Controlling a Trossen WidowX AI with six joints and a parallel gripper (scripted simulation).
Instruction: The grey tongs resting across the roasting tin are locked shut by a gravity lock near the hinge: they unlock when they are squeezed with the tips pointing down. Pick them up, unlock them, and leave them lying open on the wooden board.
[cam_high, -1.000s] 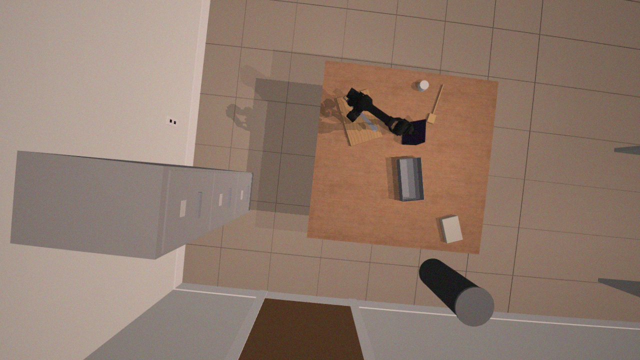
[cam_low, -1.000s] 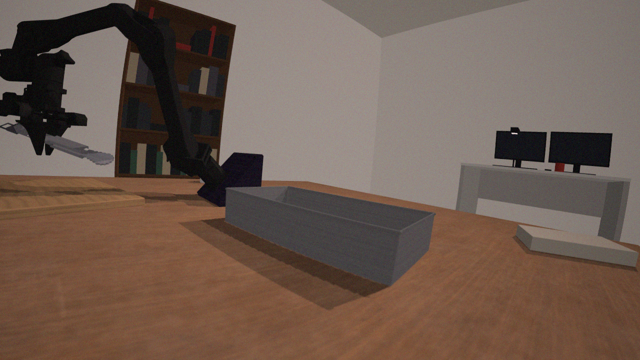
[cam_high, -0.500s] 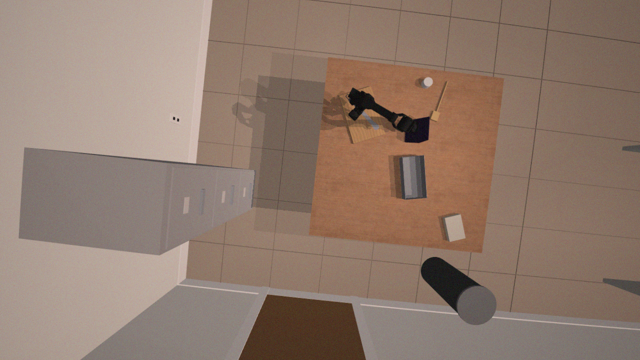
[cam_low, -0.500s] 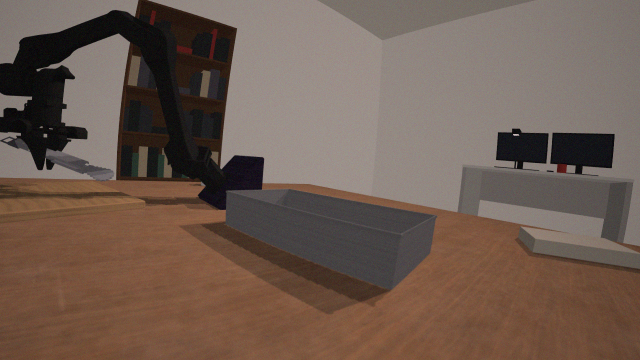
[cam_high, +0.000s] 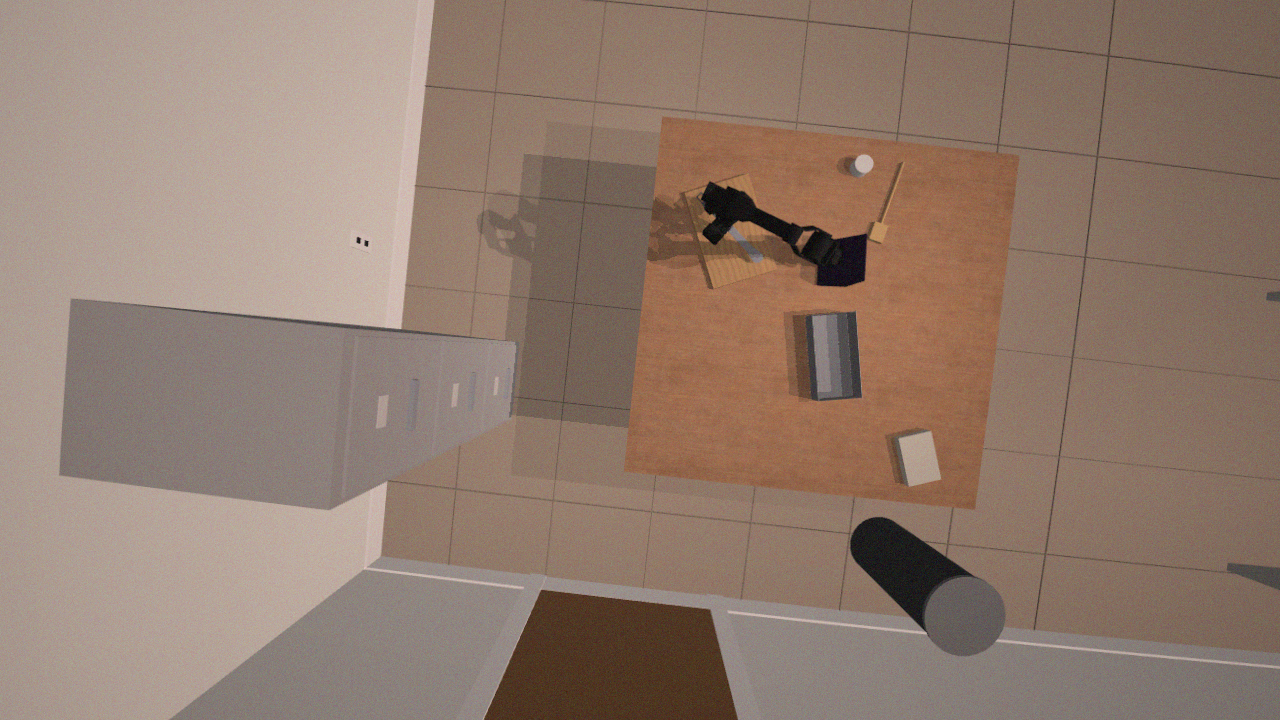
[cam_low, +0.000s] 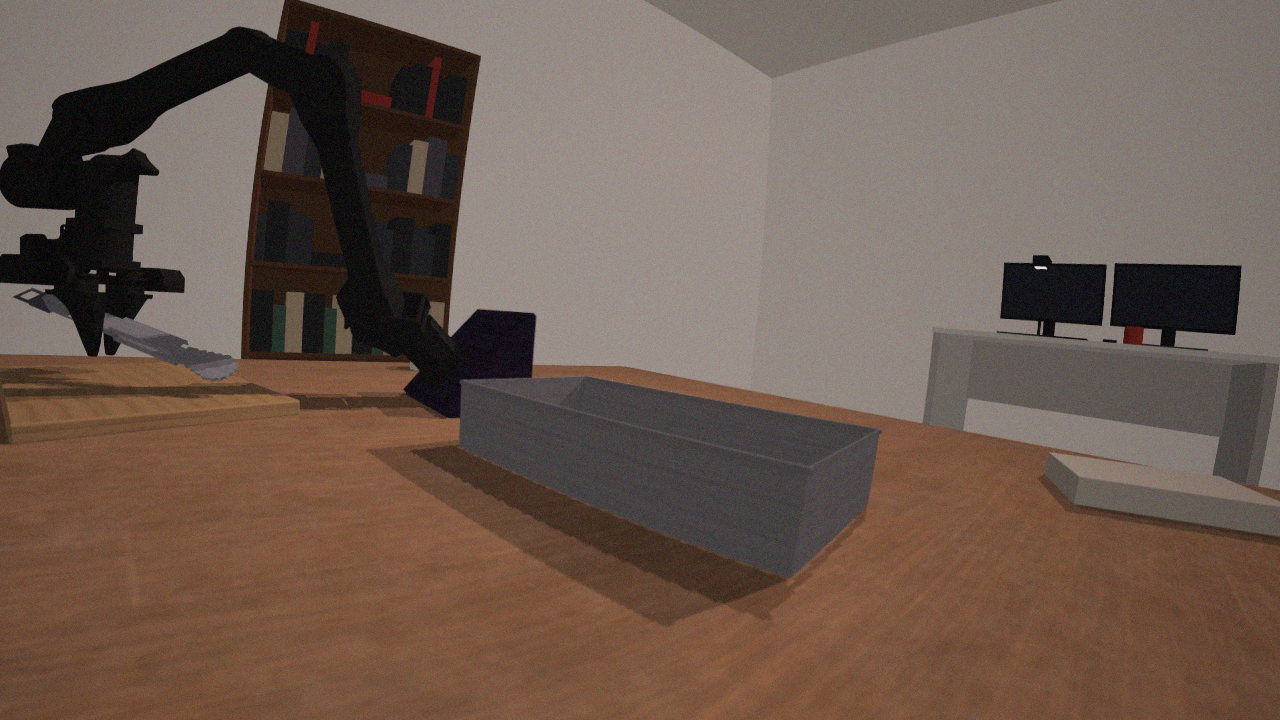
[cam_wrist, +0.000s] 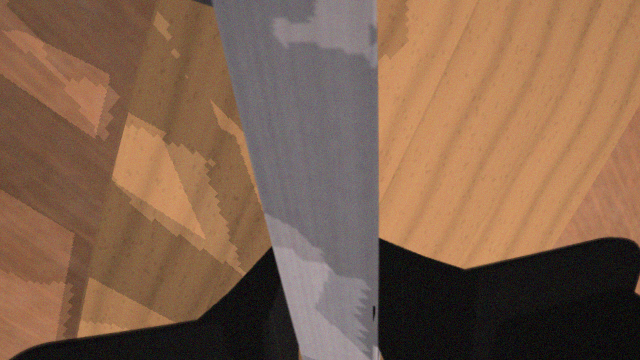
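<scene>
Now: gripper tip 30 mm to the right of the wooden board and 40 mm above it. Round my gripper tip: white cup (250 mm behind, 490 mm to the left, 30 mm below); then grey roasting tin (440 mm ahead, 420 mm to the left, 10 mm below).
</scene>
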